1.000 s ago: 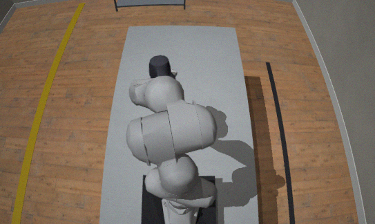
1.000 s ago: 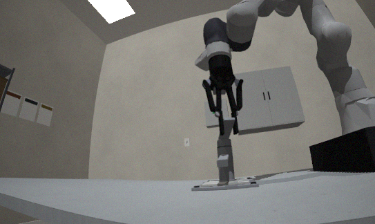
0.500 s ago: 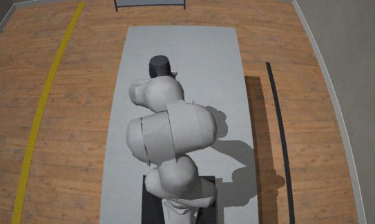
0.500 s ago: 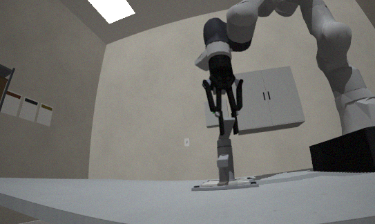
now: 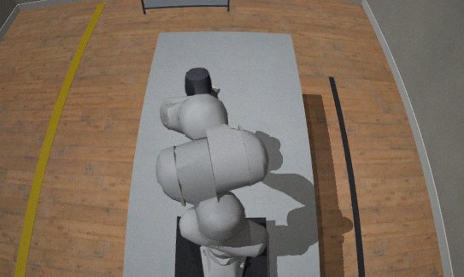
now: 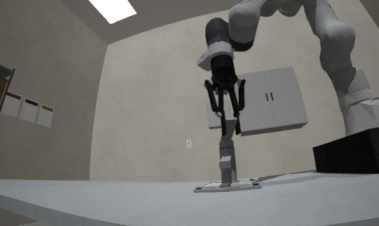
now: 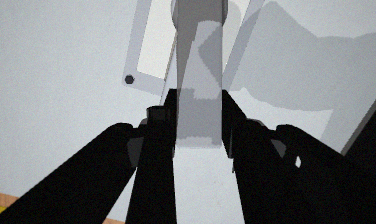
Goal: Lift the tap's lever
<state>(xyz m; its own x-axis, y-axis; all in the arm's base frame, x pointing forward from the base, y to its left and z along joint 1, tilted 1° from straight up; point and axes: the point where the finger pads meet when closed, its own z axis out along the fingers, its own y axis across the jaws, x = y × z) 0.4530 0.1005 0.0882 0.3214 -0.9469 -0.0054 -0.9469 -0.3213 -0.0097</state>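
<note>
The lever is 30 mm to the right of my hand, 10 mm below it and 10 mm ahead of it. Round my hand: flat grey base plate 180 mm below, 70 mm to the right, 20 mm ahead; grey tap 70 mm below, 50 mm to the right, 20 mm ahead.
</note>
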